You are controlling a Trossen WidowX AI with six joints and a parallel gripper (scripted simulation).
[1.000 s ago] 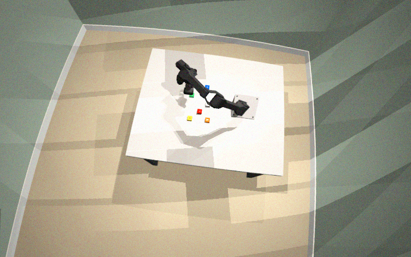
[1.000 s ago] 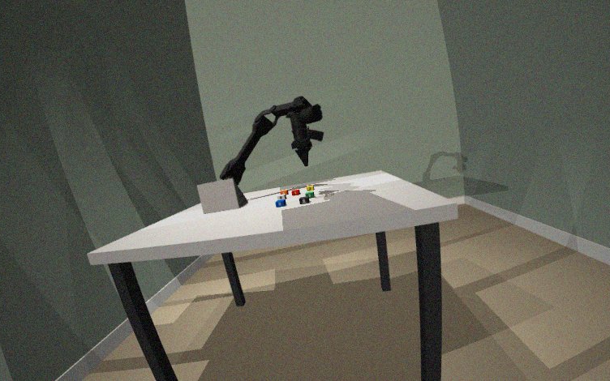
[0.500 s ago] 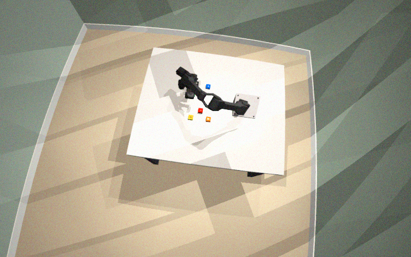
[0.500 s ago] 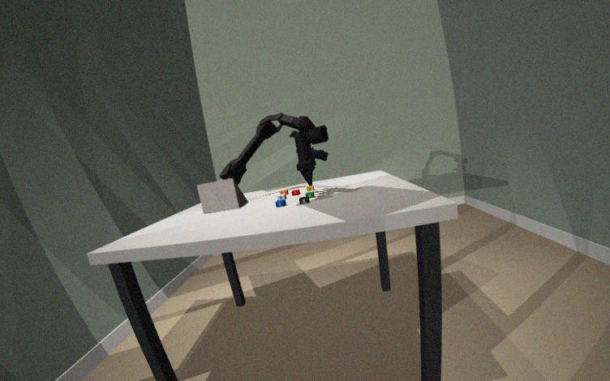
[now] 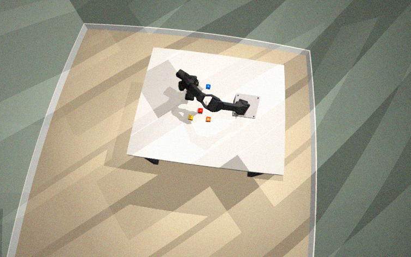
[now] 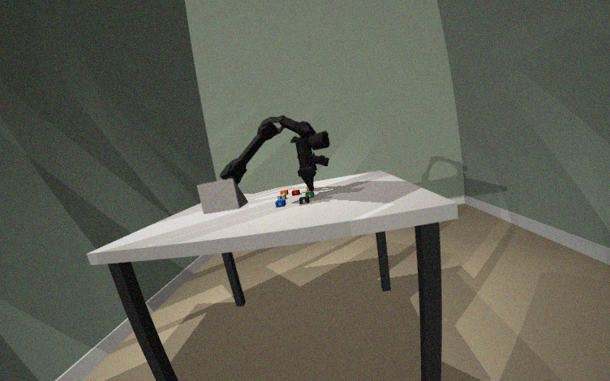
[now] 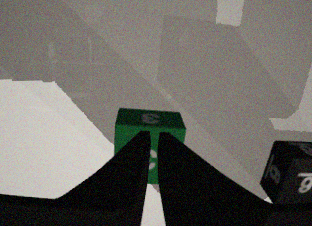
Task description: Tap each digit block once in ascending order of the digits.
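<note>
Now: gripper tip 10 mm past the green block and 10 mm above it. The rest, counted from my gripper tip: dark grey block: 90 mm to the right, 10 mm below, 10 mm behind; then blue block: 110 mm behind, 90 mm to the right, 10 mm below; then red block: 110 mm to the left, 100 mm behind, 10 mm below.
</note>
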